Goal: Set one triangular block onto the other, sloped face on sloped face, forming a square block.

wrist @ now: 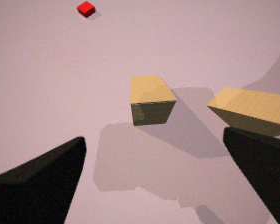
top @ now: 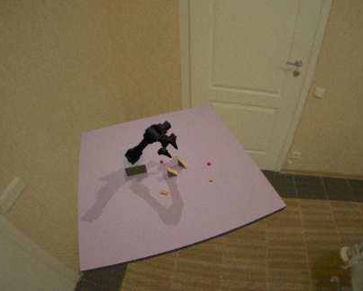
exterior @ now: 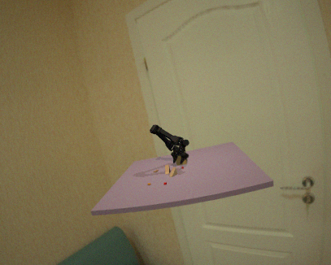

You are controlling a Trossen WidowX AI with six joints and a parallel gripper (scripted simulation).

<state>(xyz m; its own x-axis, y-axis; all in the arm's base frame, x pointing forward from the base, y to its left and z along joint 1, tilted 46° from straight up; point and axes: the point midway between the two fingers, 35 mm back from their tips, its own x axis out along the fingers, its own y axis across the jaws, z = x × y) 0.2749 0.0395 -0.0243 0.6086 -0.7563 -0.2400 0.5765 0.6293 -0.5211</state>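
My gripper tip is 70 mm above the wooden triangular block, 40 mm short of it and 30 mm to the left of it. The rest, counted from my gripper tip: orange cube (220 mm to the right, 210 mm ahead, 80 mm below); then small tan piece (260 mm to the right, 110 mm behind, 80 mm below).
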